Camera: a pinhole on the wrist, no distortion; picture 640 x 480 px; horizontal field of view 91.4 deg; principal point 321.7 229.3 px. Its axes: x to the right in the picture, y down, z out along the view. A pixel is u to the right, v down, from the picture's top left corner.
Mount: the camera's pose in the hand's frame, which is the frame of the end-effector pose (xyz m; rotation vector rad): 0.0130 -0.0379 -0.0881 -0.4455 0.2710 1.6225
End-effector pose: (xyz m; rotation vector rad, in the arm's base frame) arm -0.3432 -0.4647 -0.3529 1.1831 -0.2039 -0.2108
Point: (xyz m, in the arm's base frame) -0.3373 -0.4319 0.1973
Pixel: 580.2 169.1
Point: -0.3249 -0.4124 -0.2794
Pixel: 561.2 193.6
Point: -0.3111 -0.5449 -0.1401
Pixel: 412.4 130.9
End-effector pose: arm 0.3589 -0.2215 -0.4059 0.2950 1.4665 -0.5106
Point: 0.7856 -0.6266 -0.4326
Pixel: 100.9 152.7
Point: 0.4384 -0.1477 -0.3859
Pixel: 451.5 258.1
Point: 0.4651 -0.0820 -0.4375
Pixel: 559.3 176.3
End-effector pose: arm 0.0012 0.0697 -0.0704 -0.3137 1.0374 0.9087
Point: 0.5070 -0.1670 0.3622
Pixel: outside the picture
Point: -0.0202 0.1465 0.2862
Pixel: 347.1 423.5
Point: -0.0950 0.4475 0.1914
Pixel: 427.4 223.1
